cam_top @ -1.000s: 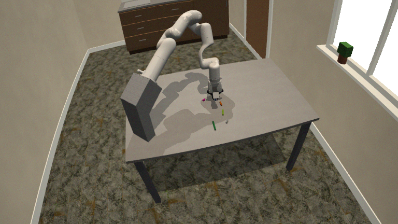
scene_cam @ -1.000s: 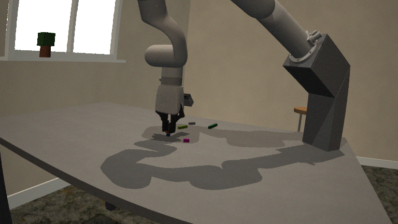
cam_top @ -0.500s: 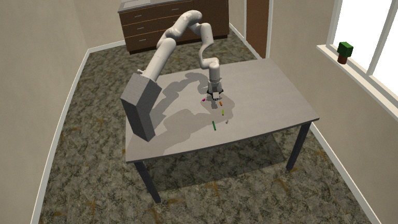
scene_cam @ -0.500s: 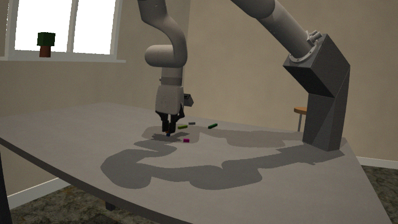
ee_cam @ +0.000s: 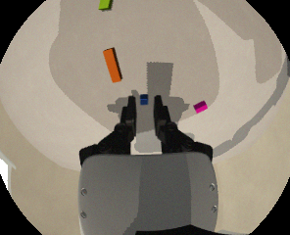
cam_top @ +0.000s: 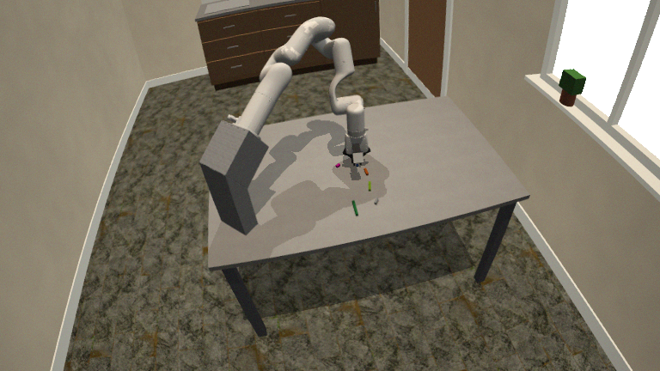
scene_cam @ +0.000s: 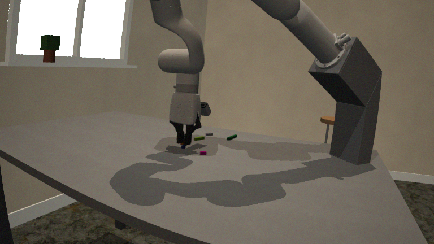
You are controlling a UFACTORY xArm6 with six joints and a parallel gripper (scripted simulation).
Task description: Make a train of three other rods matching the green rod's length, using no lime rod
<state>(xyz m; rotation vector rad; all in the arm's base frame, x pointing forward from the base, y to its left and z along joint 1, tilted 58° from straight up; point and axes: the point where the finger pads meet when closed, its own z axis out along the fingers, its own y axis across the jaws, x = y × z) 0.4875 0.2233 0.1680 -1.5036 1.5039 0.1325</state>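
Now: hand 3 cm above the blue rod. Round my hand: lime rod (13 cm to the right, 7 cm ahead, 3 cm below); orange rod (5 cm ahead, 4 cm to the right, 3 cm below); magenta rod (9 cm behind, 3 cm below, 1 cm to the right).
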